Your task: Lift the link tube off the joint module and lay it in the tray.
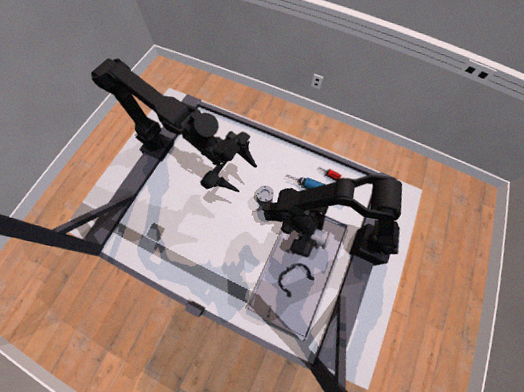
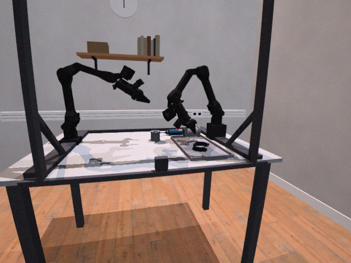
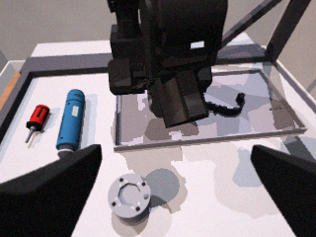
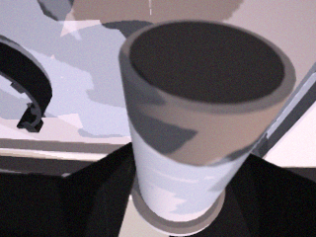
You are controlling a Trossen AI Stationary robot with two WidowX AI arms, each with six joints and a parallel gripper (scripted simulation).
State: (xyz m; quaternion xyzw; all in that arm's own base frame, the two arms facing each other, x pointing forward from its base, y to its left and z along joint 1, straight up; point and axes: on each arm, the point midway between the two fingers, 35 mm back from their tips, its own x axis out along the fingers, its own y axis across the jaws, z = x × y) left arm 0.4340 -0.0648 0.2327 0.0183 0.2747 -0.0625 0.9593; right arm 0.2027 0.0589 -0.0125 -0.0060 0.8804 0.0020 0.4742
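Now: the tray 11 cm behind my right hand, 1 cm to the right of it and 8 cm below it. The rest, counted from my right hand: grey joint module (6 cm ahead, 22 cm to the left, 6 cm below); then grey link tube (1 cm behind, 2 cm below); then small red tool (28 cm ahead, 3 cm to the left, 7 cm below).
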